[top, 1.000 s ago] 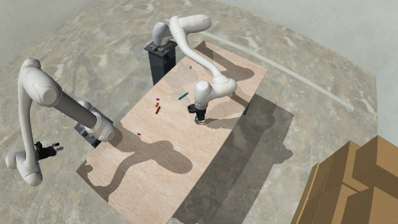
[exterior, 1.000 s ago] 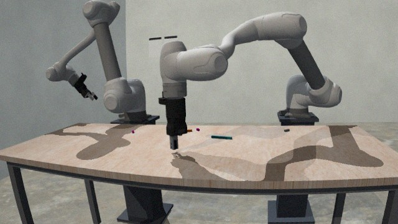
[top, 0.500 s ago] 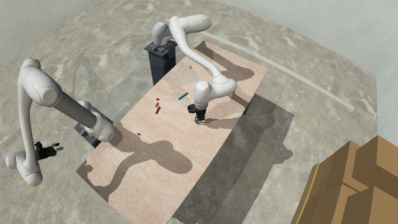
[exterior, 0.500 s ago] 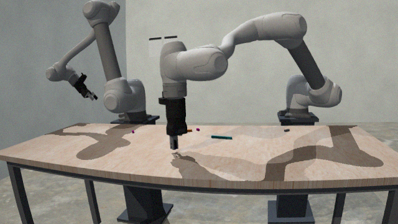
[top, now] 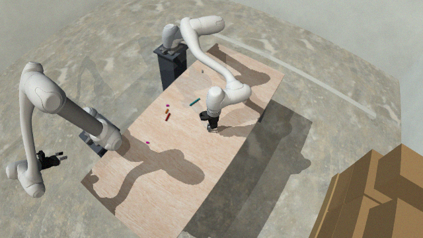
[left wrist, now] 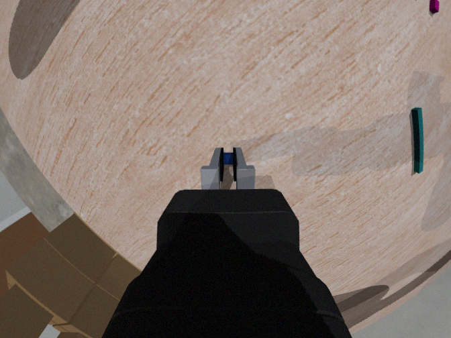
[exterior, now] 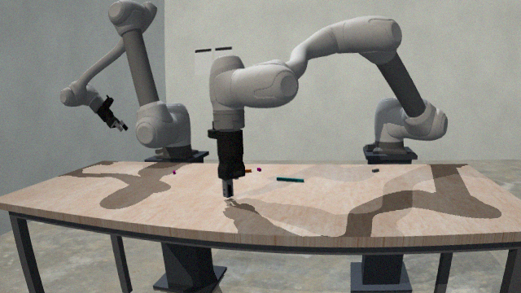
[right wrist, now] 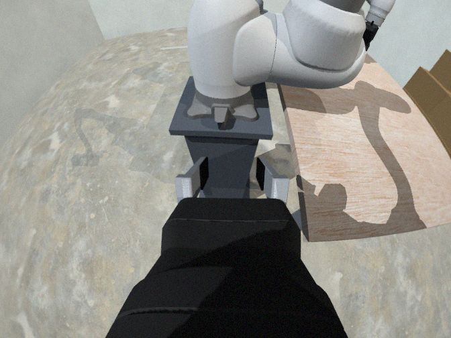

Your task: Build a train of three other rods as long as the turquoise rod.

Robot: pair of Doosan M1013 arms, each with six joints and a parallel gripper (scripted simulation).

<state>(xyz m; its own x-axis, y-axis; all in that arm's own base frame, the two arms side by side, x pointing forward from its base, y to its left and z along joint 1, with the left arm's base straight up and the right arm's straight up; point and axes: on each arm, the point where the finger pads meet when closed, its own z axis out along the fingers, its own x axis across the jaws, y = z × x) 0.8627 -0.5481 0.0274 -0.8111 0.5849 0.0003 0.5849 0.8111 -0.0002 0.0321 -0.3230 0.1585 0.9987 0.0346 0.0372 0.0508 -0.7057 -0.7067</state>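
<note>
Now: the orange rod 360 mm behind my left hand, 10 mm to the left of it and 20 mm below it. Round my left hand: turquoise rod: 210 mm behind, 180 mm to the left, 20 mm below; then red rod: 320 mm behind, 30 mm to the right, 20 mm below; then blue rod: 20 mm below.
</note>
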